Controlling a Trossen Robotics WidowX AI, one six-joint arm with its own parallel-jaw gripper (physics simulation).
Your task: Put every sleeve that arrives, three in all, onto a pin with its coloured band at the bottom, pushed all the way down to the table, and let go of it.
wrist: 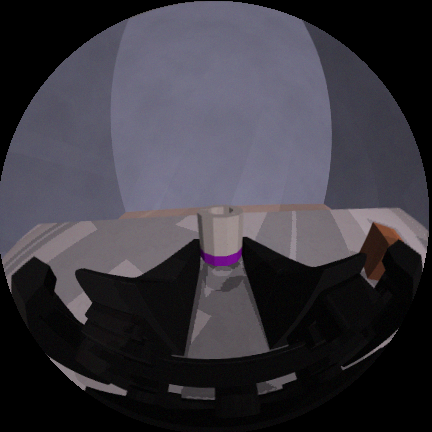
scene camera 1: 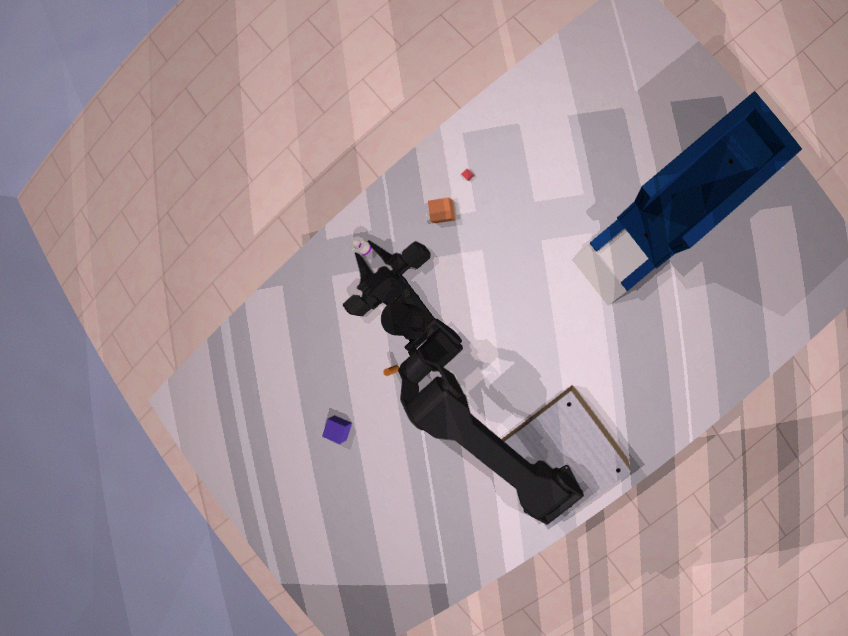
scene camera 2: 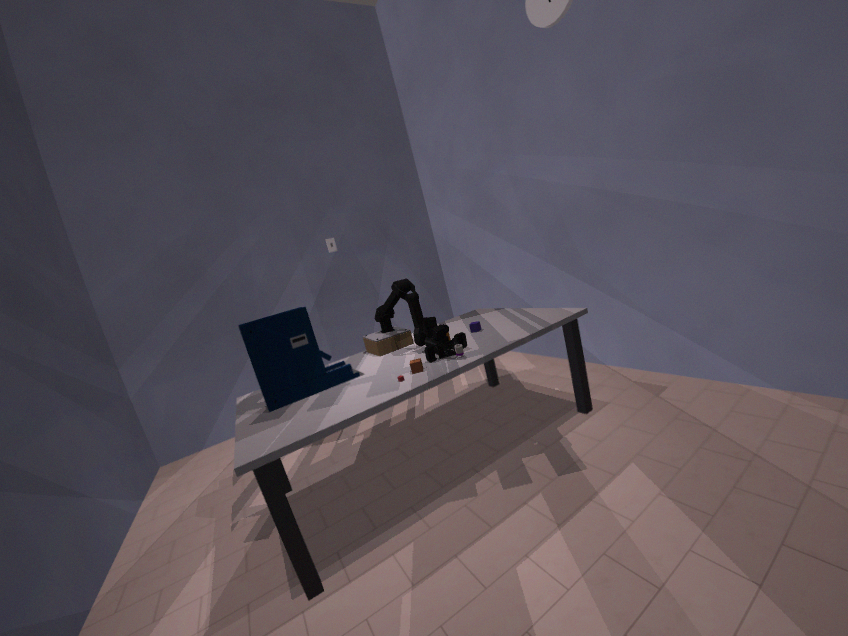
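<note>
A pale grey hollow sleeve (scene camera 1: 361, 246) (scene camera 2: 458, 349) (wrist: 221, 232) with a purple band at its lower end is between the fingertips of my gripper (scene camera 1: 363, 249) (wrist: 220, 243). The gripper is shut on it. The sleeve is roughly upright, with its open top showing in the wrist view, and is low over the table near its long edge. Whether it touches the table is unclear. No pin shows in its hole. An orange pin (scene camera 1: 391, 370) shows beside the arm, well behind the gripper. The arm may hide other pins; no other sleeve can be made out.
An orange block (scene camera 1: 441, 210) (scene camera 2: 416, 365) (wrist: 377, 252) and a small red cube (scene camera 1: 467, 174) (scene camera 2: 400, 377) are on the table to one side. A purple block (scene camera 1: 337, 429) (scene camera 2: 475, 326) is on the other. A large blue fixture (scene camera 1: 719, 147) (scene camera 2: 284, 359) and a low box (scene camera 1: 582, 431) (scene camera 2: 385, 343) also stand there.
</note>
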